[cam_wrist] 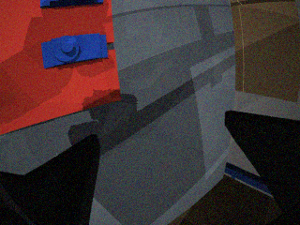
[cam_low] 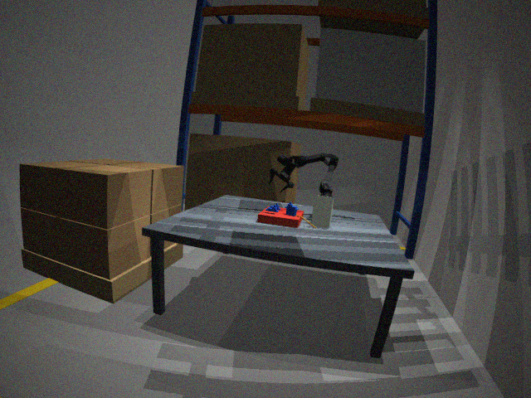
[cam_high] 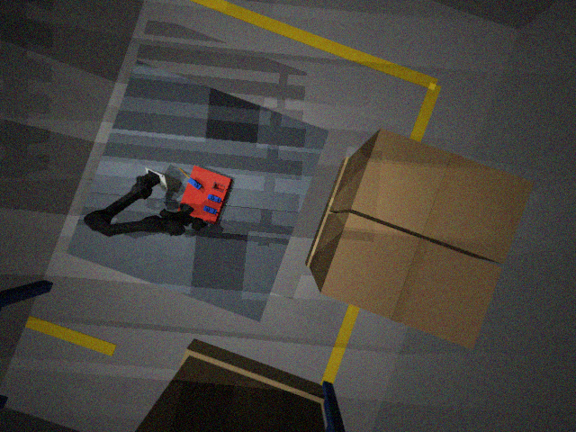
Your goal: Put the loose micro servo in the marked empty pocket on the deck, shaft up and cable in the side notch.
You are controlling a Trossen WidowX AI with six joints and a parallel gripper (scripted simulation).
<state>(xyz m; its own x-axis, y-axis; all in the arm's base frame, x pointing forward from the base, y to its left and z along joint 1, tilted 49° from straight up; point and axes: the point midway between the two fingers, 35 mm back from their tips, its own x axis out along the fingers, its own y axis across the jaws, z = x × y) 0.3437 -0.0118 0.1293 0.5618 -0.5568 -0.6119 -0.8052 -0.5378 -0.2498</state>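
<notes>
The red robot deck is 150 mm below my gripper tip, 150 mm behind it and 130 mm to the left of it.
</notes>
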